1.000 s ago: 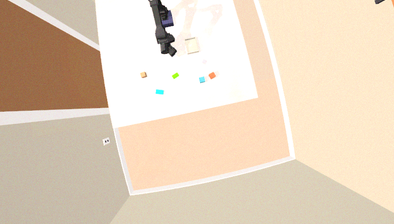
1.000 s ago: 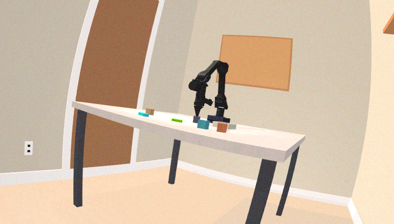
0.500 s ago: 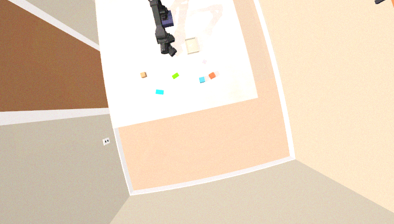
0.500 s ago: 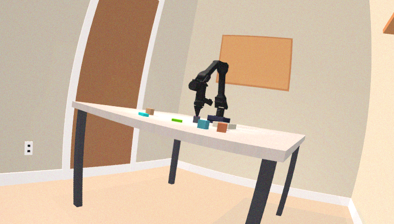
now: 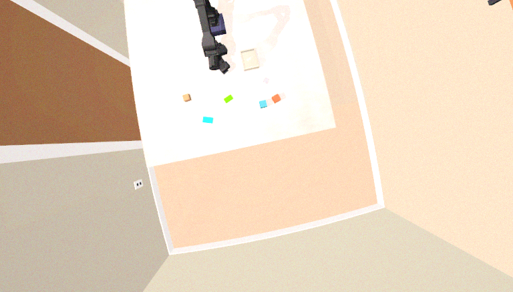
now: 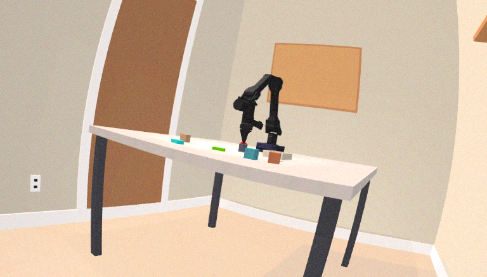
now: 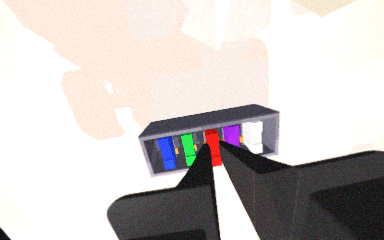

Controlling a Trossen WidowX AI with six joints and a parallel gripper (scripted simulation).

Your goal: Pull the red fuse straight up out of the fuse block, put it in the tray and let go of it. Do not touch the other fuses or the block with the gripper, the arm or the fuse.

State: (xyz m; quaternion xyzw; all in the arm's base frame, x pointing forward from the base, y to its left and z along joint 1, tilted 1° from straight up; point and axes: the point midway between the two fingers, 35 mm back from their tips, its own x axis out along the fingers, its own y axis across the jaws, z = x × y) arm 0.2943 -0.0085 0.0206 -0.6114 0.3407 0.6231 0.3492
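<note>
My gripper tip is now 1 cm past the beige tray, 20 cm to the right of it and 4 cm above it. From my gripper tip the other things lie so: red fuse: 1 cm below.
</note>
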